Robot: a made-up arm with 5 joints.
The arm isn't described. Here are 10 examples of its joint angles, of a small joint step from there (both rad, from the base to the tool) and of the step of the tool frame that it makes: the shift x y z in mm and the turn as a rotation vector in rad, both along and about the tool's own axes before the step.
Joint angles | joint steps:
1: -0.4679 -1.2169 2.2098 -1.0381 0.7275 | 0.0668 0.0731 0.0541 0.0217 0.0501
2: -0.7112 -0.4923 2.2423 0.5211 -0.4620 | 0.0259 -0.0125 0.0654 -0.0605 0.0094
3: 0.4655 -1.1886 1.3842 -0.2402 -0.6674 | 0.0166 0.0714 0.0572 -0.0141 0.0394
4: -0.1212 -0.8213 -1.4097 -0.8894 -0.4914 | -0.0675 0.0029 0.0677 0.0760 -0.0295
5: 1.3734 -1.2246 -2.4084 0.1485 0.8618 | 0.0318 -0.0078 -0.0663 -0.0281 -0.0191
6: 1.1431 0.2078 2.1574 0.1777 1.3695 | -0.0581 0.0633 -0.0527 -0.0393 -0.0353
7: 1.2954 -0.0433 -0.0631 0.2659 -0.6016 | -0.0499 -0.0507 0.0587 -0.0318 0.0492
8: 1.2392 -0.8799 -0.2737 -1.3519 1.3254 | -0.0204 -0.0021 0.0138 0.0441 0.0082
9: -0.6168 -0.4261 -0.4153 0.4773 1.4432 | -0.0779 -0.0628 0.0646 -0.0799 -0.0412
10: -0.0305 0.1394 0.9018 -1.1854 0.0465 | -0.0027 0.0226 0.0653 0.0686 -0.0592
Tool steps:
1: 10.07 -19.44 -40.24 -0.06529 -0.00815 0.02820
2: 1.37 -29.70 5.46 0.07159 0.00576 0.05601
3: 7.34 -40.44 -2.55 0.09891 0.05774 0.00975
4: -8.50 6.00 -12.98 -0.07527 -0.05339 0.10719
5: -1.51 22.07 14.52 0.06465 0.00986 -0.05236
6: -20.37 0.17 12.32 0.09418 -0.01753 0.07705
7: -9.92 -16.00 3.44 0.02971 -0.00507 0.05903
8: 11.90 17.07 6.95 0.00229 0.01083 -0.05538
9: -13.33 -28.37 -17.38 -0.09739 -0.10039 0.04895
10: 13.05 1.74 6.83 -0.05192 -0.03428 -0.00580
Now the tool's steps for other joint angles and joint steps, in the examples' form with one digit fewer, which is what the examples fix.
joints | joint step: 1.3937 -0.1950 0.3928 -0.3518 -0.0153 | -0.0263 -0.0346 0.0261 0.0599 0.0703
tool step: -2.9 22.7 -19.3 -0.0840 0.0279 0.0083
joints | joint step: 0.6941 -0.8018 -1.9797 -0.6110 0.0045 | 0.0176 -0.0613 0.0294 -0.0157 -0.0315
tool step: 11.5 -32.2 17.4 0.0628 0.0095 0.0199
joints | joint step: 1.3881 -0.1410 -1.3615 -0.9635 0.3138 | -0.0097 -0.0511 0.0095 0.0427 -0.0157
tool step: -6.0 -15.5 -20.1 -0.0155 -0.0529 0.0193
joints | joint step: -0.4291 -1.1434 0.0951 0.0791 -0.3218 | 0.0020 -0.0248 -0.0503 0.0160 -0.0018
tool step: -10.9 21.9 -8.9 -0.0305 -0.0311 -0.0541
